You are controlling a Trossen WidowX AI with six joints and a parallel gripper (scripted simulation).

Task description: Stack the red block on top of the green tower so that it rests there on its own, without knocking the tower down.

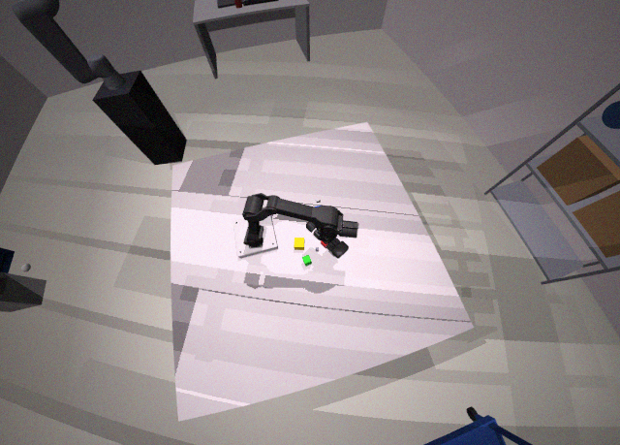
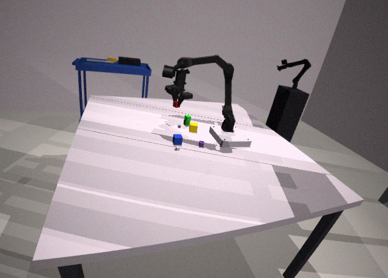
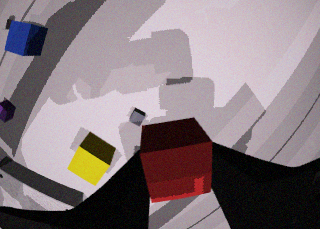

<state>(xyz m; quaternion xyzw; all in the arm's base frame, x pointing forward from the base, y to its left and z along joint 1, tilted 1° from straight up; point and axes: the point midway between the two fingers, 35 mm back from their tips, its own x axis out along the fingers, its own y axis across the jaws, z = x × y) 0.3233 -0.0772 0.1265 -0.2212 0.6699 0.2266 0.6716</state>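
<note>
The yellow block lies 120 mm behind my gripper tip, 50 mm to the left of it and 110 mm below it. Round my gripper tip: red block: 10 mm above; then small purple block: 130 mm behind, 230 mm to the left, 120 mm below; then blue block: 210 mm to the left, 120 mm below.
</note>
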